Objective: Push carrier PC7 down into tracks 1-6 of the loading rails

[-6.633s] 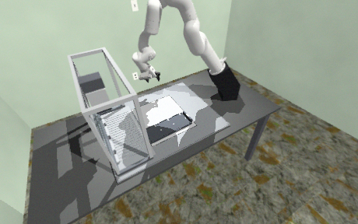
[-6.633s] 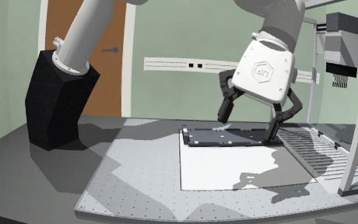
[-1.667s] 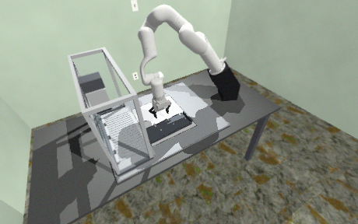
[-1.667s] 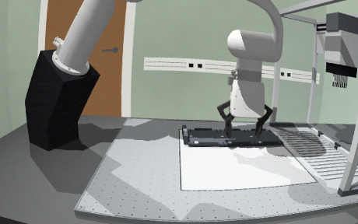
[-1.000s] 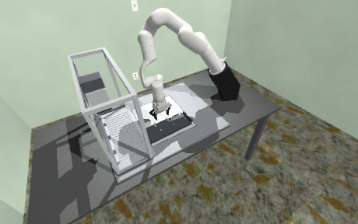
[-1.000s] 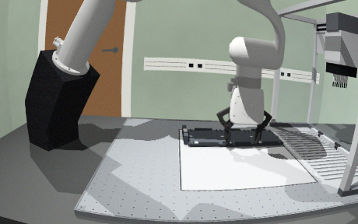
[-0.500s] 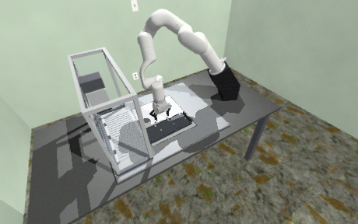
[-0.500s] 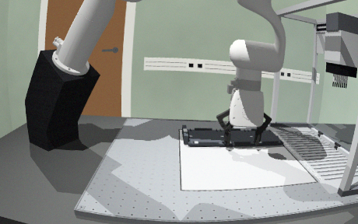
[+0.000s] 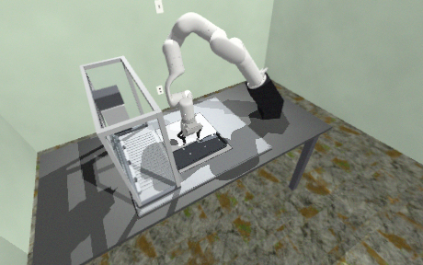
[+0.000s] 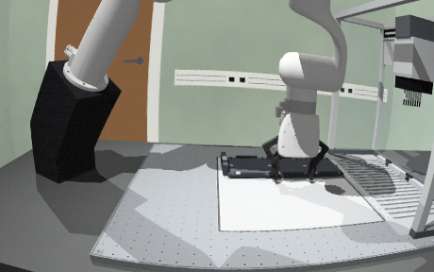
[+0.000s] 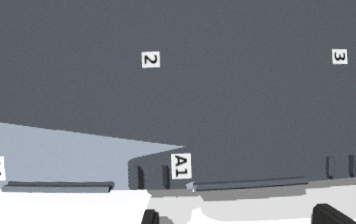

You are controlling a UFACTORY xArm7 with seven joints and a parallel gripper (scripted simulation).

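Now: the carrier PC7 10 mm behind my hand and 90 mm to the left of it. From my hand the other things lie so: pipetting head 340 mm ahead, 330 mm above; frame post 220 mm ahead, 290 mm to the right, 230 mm above.
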